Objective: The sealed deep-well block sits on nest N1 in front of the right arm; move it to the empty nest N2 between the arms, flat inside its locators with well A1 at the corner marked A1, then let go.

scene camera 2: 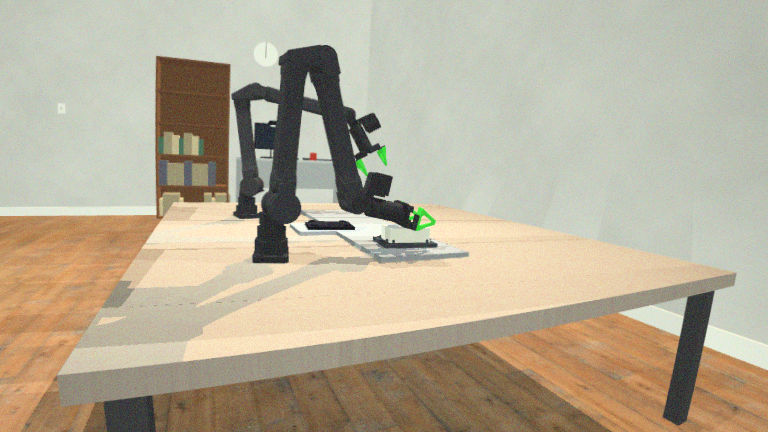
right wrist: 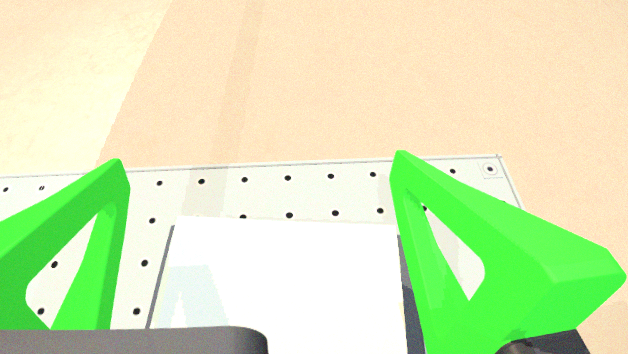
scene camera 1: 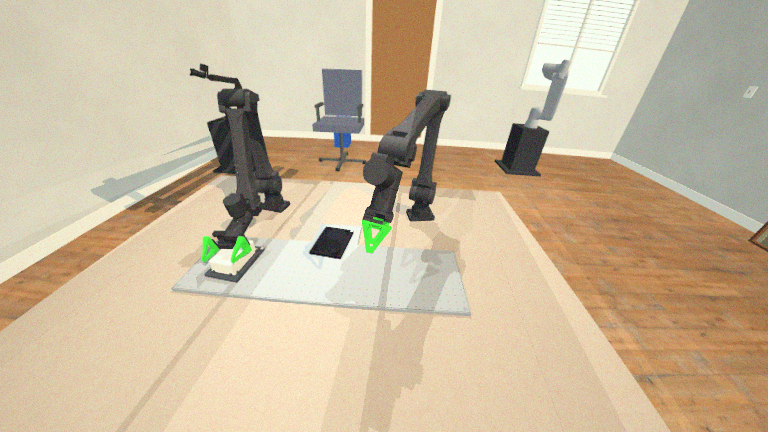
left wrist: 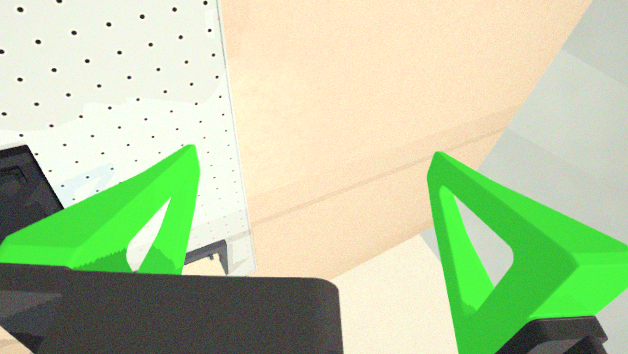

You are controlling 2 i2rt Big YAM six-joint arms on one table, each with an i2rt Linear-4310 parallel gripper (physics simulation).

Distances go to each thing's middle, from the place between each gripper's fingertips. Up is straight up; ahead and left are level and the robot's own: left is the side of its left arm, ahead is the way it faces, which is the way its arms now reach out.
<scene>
I see my right gripper 70 mm past the white block (scene camera 2: 391, 232) and 40 mm above it. Round my right hand: black nest (scene camera 1: 332, 242) (310 mm to the left, 220 mm behind, 60 mm below).
Now: the black nest 25 cm behind my left hand, 17 cm to the right of it and 20 cm below it. Also, from my left hand: white block (11 cm behind, 48 cm to the right, 17 cm below).
</scene>
